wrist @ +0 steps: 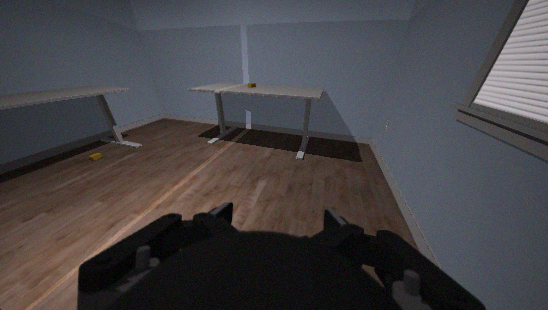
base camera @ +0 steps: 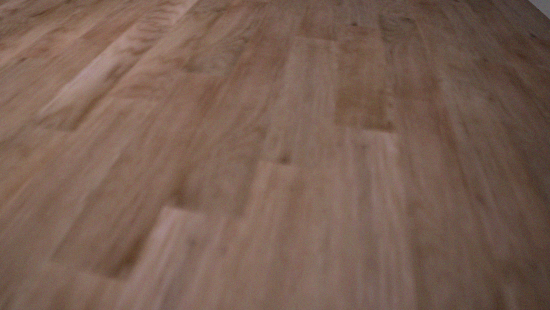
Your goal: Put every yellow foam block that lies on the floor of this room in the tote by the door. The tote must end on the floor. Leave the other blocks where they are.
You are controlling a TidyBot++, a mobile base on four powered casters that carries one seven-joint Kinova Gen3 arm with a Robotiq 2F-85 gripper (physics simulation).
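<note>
A yellow block (wrist: 95,157) lies on the floor at the left in the wrist view, near the foot of the left table. Another yellow block (wrist: 251,85) sits on top of the far table. My gripper (wrist: 277,216) is open with nothing between its fingers, far from both blocks. The tote and the door do not show in either view. The base camera view shows no block.
The far table (wrist: 300,92) stands by the back wall, its legs on the floor. The left table (wrist: 60,94) stands along the left wall. A wall with a window (wrist: 515,70) runs along the right. Wooden floor (base camera: 280,200) (wrist: 280,185) stretches ahead.
</note>
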